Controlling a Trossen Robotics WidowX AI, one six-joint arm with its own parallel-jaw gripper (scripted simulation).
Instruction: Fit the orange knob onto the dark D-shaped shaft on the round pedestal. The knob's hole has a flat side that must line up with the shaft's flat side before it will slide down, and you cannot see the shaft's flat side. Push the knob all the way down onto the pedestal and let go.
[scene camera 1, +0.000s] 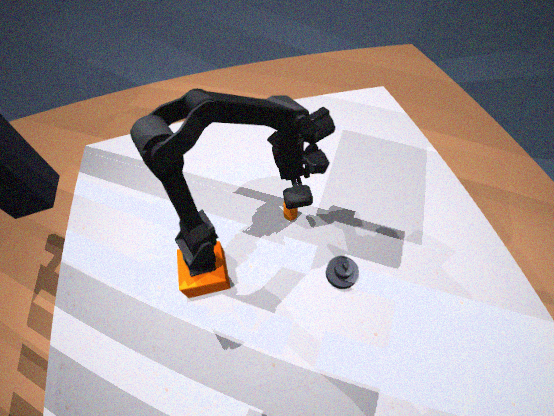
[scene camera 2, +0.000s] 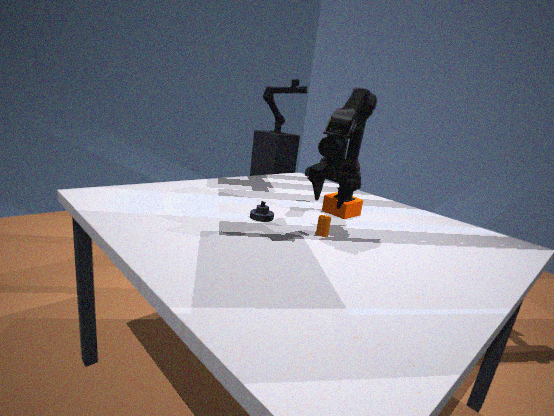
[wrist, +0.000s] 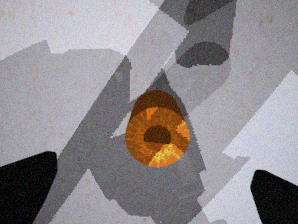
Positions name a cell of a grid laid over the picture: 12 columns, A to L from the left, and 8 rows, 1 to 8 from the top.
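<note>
Through scene camera 1 I see my gripper (scene camera 1: G4), open and holding nothing, and that same picture gives me a dark round pedestal (scene camera 1: H6). Scene camera 2 shows me my gripper (scene camera 2: H4) as well. In the wrist view there is an orange knob (wrist: G5), and I find my gripper (wrist: G7) there too.
</note>
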